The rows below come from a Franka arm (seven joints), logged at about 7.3 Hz.
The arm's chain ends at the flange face. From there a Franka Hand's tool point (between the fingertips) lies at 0.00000 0.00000 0.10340 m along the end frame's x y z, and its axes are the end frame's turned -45 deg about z.
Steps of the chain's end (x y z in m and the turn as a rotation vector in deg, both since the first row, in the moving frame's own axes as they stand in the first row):
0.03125, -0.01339, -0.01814, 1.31, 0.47, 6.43
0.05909, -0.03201, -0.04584, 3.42, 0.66, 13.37
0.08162, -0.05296, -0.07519, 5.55, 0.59, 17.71
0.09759, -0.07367, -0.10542, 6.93, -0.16, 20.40
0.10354, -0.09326, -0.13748, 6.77, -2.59, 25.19
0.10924, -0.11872, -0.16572, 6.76, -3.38, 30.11
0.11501, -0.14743, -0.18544, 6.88, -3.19, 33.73
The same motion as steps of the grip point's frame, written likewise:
0.03389, 0.01169, -0.01817, 0.59, 1.26, 6.43
0.06998, 0.01626, -0.04603, 1.95, 2.88, 13.37
0.10383, 0.01525, -0.07568, 3.51, 4.34, 17.71
0.13113, 0.00960, -0.10617, 5.01, 4.79, 20.40
0.14689, -0.00311, -0.13829, 6.62, 2.96, 25.19
0.16861, -0.01791, -0.16660, 7.17, 2.39, 30.11
0.19367, -0.03366, -0.18632, 7.12, 2.61, 33.73

